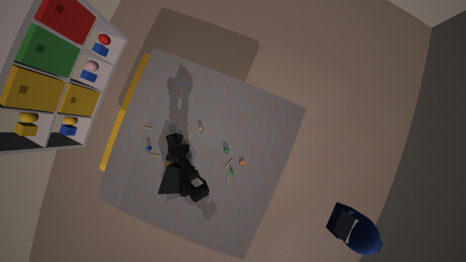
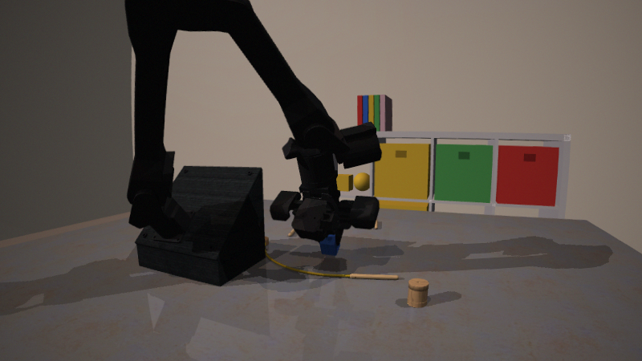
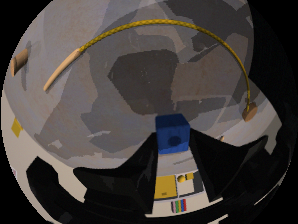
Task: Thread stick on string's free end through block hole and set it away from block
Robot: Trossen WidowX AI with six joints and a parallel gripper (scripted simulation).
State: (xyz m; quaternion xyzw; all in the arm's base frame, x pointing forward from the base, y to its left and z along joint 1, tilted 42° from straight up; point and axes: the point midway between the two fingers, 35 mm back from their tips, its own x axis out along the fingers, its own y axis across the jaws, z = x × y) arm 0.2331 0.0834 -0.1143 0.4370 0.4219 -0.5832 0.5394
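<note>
My gripper tip is right at the blue block. From my gripper tip the other things lie so: blue cylinder 18 cm to the left, 9 cm behind, 1 cm below; wooden cylinder 17 cm ahead, 15 cm to the right, 1 cm below.
</note>
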